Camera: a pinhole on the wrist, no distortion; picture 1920 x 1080 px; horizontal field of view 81.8 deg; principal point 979.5 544.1 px. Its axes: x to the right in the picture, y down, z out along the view. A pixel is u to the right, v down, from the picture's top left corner.
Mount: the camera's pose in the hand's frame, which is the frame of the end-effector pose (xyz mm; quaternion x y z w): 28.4 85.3 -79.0 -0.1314 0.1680 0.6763 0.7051
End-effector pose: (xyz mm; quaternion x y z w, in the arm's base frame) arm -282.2 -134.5 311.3 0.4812 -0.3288 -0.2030 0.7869
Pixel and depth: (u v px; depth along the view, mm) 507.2 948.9 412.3
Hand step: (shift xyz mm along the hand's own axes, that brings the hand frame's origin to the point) -102.5 103.2 375.0
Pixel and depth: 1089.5 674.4 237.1
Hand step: 15.3 205.9 127.9
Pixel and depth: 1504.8 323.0 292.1
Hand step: 107.8 328.8 126.7
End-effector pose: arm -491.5 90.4 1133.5 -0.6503 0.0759 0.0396 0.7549
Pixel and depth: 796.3 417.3 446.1
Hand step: 103.6 199.7 355.0
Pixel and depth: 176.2 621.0 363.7
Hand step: 17.1 -3.2 362.0
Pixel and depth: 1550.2 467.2 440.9
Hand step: 91.6 472.1 226.4
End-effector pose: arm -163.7 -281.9 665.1 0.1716 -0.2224 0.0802 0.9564
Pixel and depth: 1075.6 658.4 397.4
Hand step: 12.0 282.7 269.7
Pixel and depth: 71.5 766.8 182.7
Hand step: -1.7 26.4 150.7
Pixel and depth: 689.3 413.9 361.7
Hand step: 89.5 146.2 287.3
